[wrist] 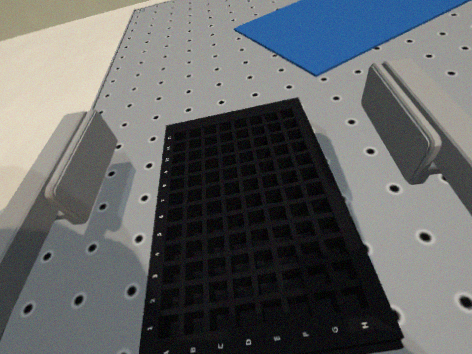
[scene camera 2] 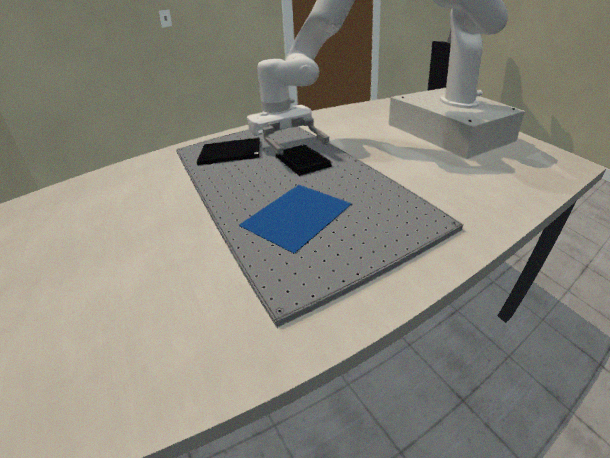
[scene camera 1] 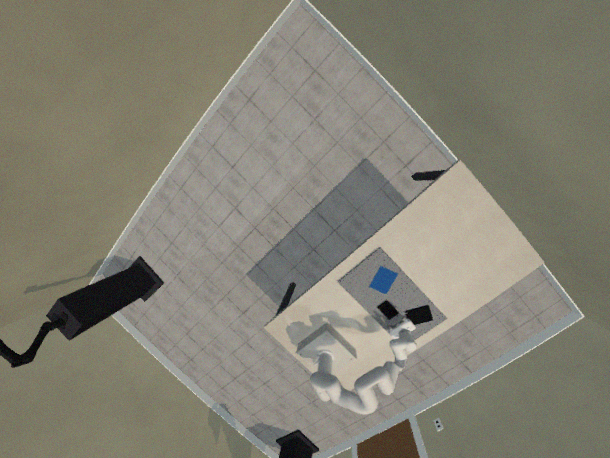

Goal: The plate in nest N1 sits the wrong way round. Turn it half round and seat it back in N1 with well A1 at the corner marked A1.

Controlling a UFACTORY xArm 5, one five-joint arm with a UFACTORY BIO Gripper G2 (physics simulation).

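Note:
The black well plate [scene camera 1: 387,310] [scene camera 2: 303,160] [wrist: 240,220] lies flat on the perforated board, beside the nest and apart from it. In the wrist view its row of letters A to H is at the bottom, with A at the left, and its numbers run up the left edge. The black nest [scene camera 1: 419,315] [scene camera 2: 229,151] holds no plate; a small white mark shows at one corner in scene camera 2, too small to read. My gripper [scene camera 2: 303,145] [wrist: 242,145] is open, its fingers on either side of the plate with gaps to both long edges.
The grey perforated board [scene camera 1: 362,280] [scene camera 2: 400,220] [wrist: 200,65] lies on the cream table [scene camera 1: 480,225] [scene camera 2: 125,280]. A flat blue sheet [scene camera 1: 383,280] [scene camera 2: 296,218] [wrist: 340,35] lies on it beyond the plate. The arm's grey base box [scene camera 2: 450,125] stands on the table.

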